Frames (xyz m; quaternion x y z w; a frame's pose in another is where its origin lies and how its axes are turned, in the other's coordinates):
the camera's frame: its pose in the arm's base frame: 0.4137 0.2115 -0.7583 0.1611 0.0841 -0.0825 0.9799
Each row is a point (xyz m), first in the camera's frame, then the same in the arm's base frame.
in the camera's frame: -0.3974 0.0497 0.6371
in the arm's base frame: 0.1248 0.1014 -0.0722
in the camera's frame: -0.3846 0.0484 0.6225
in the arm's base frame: 0.1350 0.1033 -0.0887
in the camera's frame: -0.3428 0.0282 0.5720
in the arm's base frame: 0.1648 0.0955 -0.1500
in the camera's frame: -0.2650 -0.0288 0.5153
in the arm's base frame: 0.2219 0.0504 -0.2350
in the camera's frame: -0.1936 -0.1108 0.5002
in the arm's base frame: 0.2737 -0.0308 -0.2875
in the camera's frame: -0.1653 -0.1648 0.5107
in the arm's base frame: 0.2925 -0.0886 -0.2994
